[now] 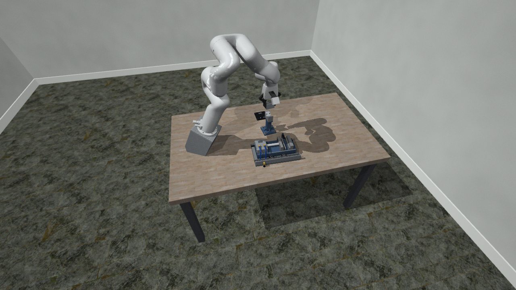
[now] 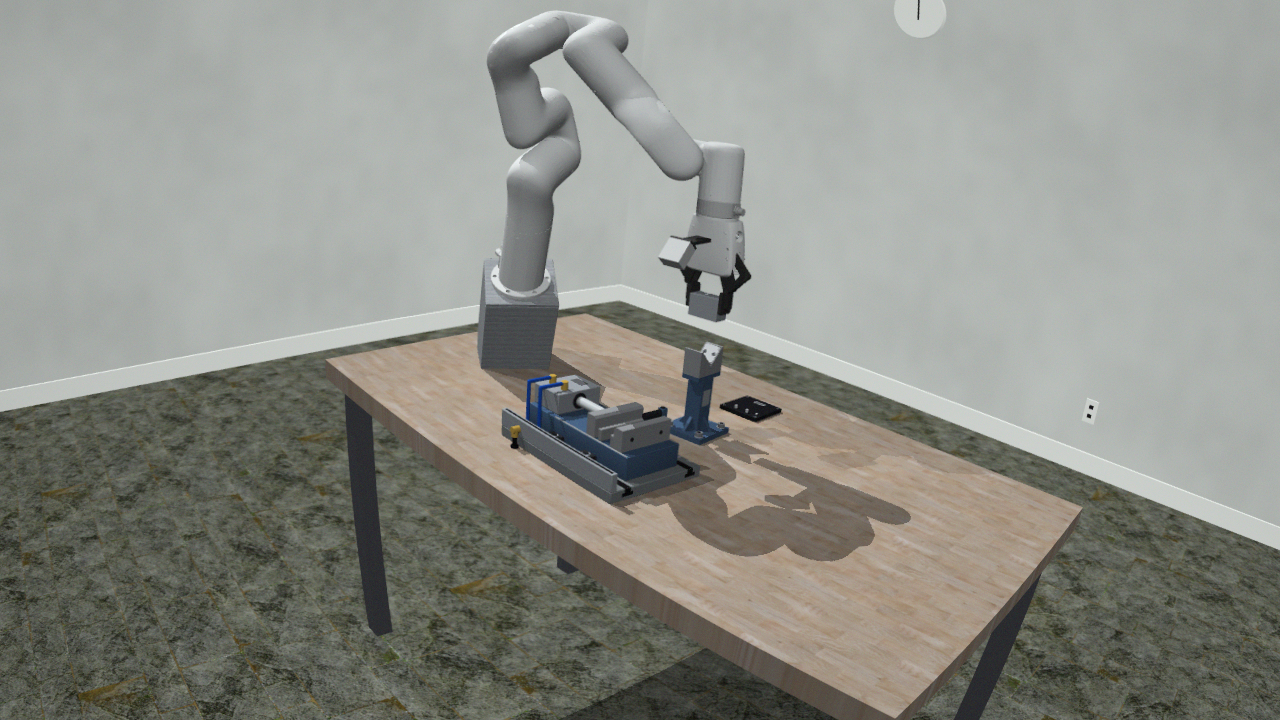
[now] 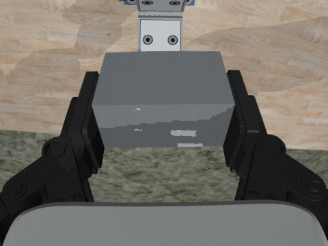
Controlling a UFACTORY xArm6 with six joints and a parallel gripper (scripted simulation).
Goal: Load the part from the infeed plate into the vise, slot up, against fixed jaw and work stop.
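My hand is 1 cm to the right of the grey block and 1 cm above it. The rest, counted from my hand: cylinder rod (22 cm to the right, 17 cm below, 3 cm behind); then dark work stop rod (17 cm to the right, 16 cm below, 6 cm ahead); then blue v-block stand (19 cm below).
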